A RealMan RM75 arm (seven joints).
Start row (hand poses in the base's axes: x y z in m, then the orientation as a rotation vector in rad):
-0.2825, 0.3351, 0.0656, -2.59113, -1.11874, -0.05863
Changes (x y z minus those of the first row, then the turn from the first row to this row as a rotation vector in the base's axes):
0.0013, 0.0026, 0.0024, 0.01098, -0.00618, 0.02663
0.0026, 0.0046, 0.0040, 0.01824, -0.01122, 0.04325
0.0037, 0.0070, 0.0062, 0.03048, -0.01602, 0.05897
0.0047, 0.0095, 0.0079, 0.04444, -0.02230, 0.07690
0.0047, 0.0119, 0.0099, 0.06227, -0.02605, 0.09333
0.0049, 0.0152, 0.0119, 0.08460, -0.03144, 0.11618
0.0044, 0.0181, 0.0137, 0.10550, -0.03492, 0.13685
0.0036, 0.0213, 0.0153, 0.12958, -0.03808, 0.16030
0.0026, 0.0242, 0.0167, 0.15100, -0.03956, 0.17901
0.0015, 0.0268, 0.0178, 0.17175, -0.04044, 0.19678
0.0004, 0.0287, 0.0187, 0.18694, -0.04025, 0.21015
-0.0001, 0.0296, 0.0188, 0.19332, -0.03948, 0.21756
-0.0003, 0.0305, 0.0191, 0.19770, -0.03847, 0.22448
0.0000, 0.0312, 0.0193, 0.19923, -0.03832, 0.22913
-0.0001, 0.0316, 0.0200, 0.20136, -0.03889, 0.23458
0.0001, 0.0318, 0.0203, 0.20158, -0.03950, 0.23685
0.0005, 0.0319, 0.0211, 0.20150, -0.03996, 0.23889
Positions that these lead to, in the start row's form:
-0.2812, 0.3377, 0.0680, -2.56756, -1.15163, -0.06658
-0.2799, 0.3397, 0.0696, -2.55257, -1.17225, -0.07328
-0.2788, 0.3421, 0.0718, -2.53356, -1.18984, -0.08251
-0.2778, 0.3446, 0.0735, -2.51189, -1.20993, -0.09401
-0.2778, 0.3470, 0.0755, -2.48703, -1.22568, -0.10454
-0.2776, 0.3503, 0.0775, -2.45446, -1.24805, -0.11797
-0.2781, 0.3532, 0.0793, -2.42390, -1.26712, -0.12856
-0.2789, 0.3564, 0.0809, -2.38856, -1.28785, -0.13961
-0.2799, 0.3593, 0.0823, -2.35812, -1.30283, -0.14811
-0.2810, 0.3619, 0.0834, -2.32866, -1.31638, -0.15563
-0.2821, 0.3638, 0.0843, -2.30666, -1.32624, -0.15994
-0.2826, 0.3647, 0.0844, -2.29609, -1.33219, -0.16048
-0.2828, 0.3656, 0.0847, -2.28751, -1.33824, -0.15984
-0.2825, 0.3663, 0.0849, -2.28305, -1.34302, -0.15938
-0.2826, 0.3667, 0.0856, -2.27766, -1.34873, -0.15993
-0.2824, 0.3669, 0.0859, -2.27605, -1.35150, -0.16030
-0.2820, 0.3670, 0.0867, -2.27482, -1.35407, -0.16038

